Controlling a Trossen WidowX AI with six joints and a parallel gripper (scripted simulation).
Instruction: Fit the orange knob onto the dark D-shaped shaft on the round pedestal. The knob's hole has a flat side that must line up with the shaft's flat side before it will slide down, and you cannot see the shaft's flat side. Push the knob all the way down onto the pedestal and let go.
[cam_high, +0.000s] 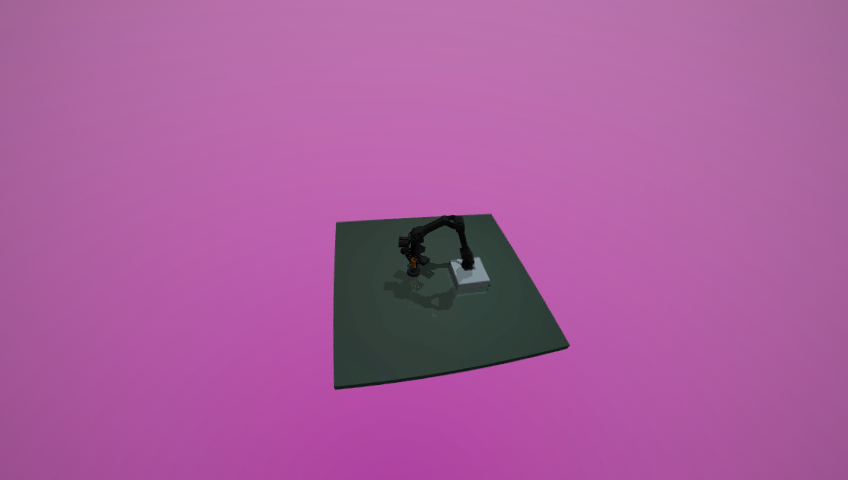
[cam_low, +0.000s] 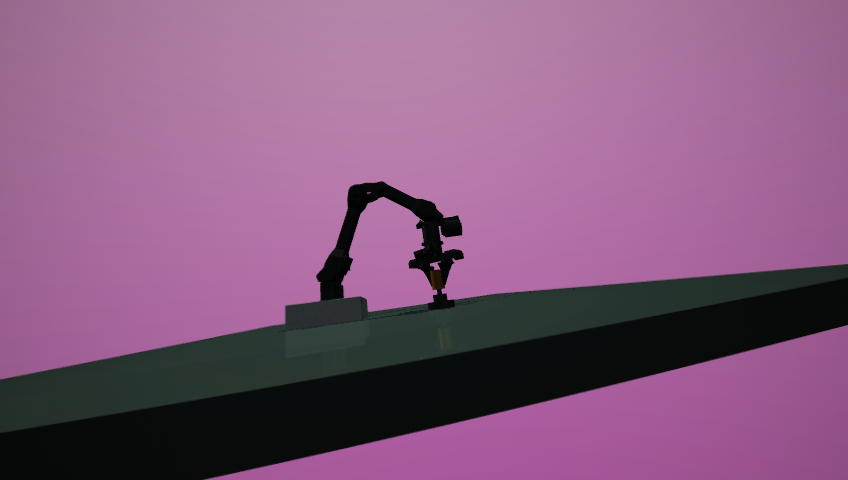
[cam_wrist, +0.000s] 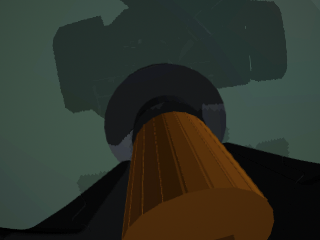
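Now: the orange knob 2 cm above my gripper tip. From my gripper tip the other things lie so: round dark pedestal: 4 cm below.
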